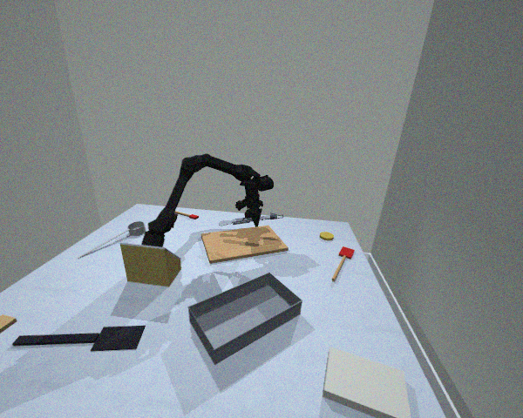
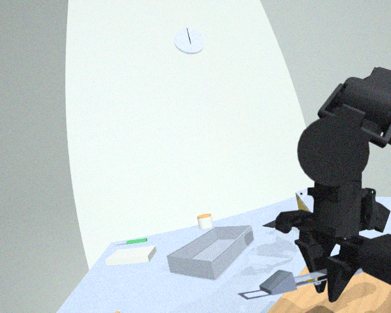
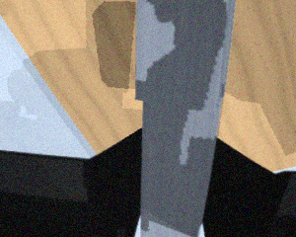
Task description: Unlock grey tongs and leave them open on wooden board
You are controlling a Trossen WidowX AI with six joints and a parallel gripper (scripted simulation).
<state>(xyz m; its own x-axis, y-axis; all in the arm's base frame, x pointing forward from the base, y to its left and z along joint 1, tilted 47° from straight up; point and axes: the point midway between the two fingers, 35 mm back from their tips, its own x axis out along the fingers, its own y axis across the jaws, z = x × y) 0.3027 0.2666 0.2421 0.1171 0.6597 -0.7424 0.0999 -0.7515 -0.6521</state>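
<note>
My gripper tip is 6 cm past the wooden board, 3 cm to the left of it and 8 cm above it. The rest, counted from my gripper tip: roasting tin 7 cm ahead, 46 cm to the right, 6 cm below; then pale slab 40 cm ahead, 59 cm to the right, 7 cm below; then red spatula 40 cm ahead, 5 cm to the right, 8 cm below.
</note>
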